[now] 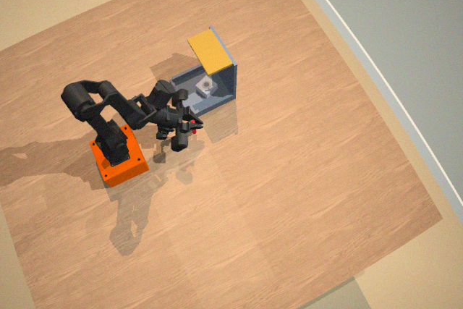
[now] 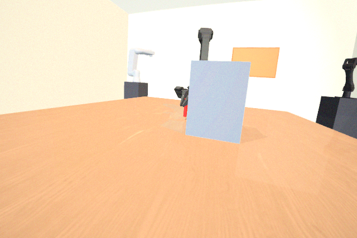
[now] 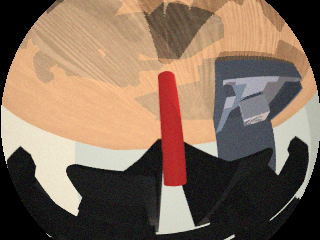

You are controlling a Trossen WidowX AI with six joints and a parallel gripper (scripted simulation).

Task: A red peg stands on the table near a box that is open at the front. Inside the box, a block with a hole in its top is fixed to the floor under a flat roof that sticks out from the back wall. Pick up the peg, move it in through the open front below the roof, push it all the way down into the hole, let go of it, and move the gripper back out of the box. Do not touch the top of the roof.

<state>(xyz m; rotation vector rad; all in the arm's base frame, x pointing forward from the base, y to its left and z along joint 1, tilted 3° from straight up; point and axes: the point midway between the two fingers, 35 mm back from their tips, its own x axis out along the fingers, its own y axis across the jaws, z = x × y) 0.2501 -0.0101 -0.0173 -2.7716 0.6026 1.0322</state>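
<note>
My gripper tip is 140 mm to the right of the back wall, 140 mm short of it and 50 mm below it. Also, from my gripper tip: red peg: 30 mm behind, 10 mm to the left, 10 mm below; yellow roof: 160 mm above, 140 mm to the left, 100 mm ahead.
</note>
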